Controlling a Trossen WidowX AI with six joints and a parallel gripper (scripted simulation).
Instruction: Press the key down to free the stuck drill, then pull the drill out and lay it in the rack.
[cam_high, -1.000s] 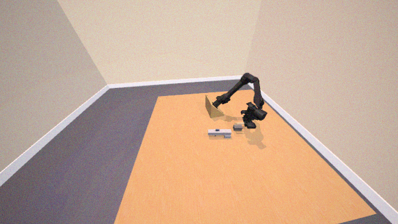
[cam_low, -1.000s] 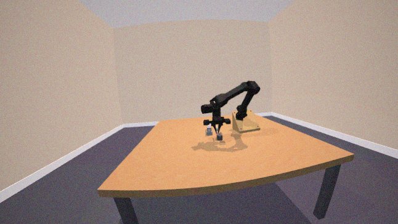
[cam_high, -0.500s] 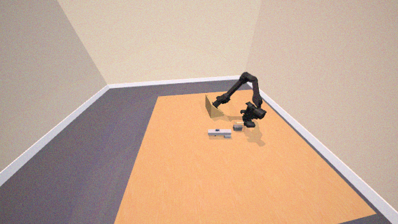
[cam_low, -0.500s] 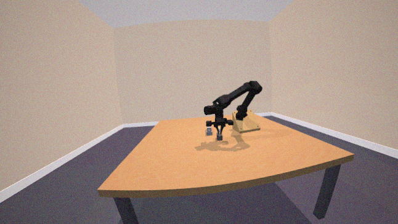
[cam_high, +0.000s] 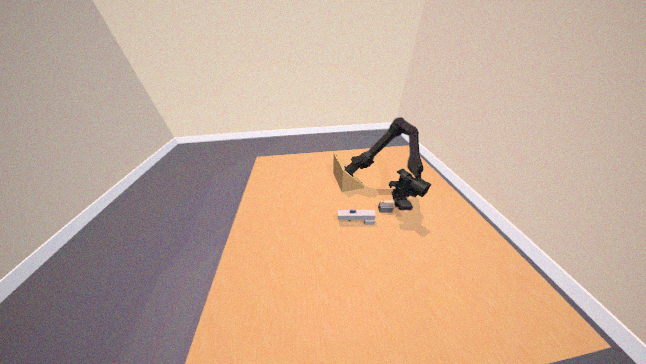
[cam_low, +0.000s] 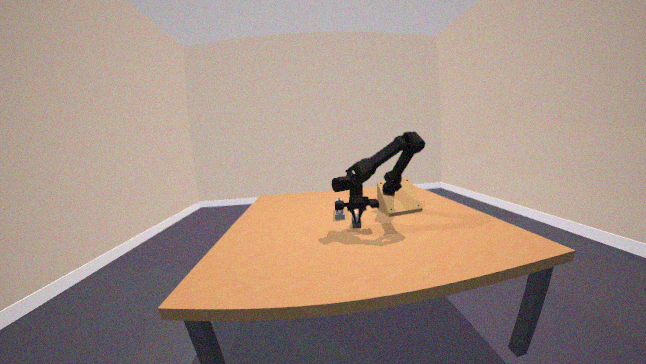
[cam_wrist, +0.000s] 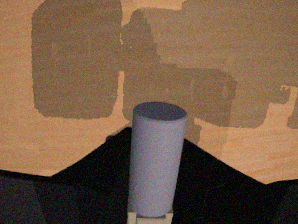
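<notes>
Right now the drill is 4 cm to the right of my gripper tip and 3 cm above it. Round my gripper tip: blue key: 7 cm ahead, 24 cm to the right, 2 cm above; then grey holder block: 7 cm ahead, 22 cm to the right, 1 cm above; then dark grey rack: 5 cm to the right, 1 cm below.
</notes>
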